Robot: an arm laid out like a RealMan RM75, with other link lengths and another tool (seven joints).
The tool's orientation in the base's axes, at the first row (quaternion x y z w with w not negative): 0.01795 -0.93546 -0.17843 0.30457
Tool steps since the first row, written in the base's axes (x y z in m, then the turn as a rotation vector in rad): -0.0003 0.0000 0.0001 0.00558 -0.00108 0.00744; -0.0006 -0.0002 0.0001 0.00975 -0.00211 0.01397; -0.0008 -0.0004 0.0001 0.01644 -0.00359 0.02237; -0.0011 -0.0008 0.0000 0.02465 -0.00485 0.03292; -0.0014 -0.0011 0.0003 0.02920 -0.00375 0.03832; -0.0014 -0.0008 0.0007 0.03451 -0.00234 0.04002; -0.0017 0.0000 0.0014 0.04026 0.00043 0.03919; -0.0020 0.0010 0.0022 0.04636 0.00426 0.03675; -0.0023 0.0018 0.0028 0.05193 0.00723 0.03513; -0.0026 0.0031 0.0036 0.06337 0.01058 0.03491; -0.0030 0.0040 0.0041 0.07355 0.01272 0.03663; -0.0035 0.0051 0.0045 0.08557 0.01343 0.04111
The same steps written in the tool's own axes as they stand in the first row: 0.0003 0.0000 0.0001 -0.00020 0.00197 -0.00915; 0.0006 -0.0002 0.0002 0.00024 0.00357 -0.01679; 0.0008 -0.0004 0.0003 -0.00027 0.00559 -0.02743; 0.0010 -0.0008 0.0004 -0.00082 0.00866 -0.04049; 0.0015 -0.0010 0.0002 -0.00164 0.01190 -0.04681; 0.0016 -0.0006 0.0000 -0.00520 0.01420 -0.05069; 0.0022 0.0004 -0.0001 -0.01075 0.01694 -0.05248; 0.0027 0.0015 -0.0002 -0.01763 0.02014 -0.05293; 0.0032 0.0025 -0.0002 -0.02350 0.02278 -0.05396; 0.0037 0.0039 -0.0002 -0.03341 0.02669 -0.05931; 0.0042 0.0049 -0.0001 -0.04103 0.03005 -0.06578; 0.0047 0.0061 0.0003 -0.04839 0.03317 -0.07584
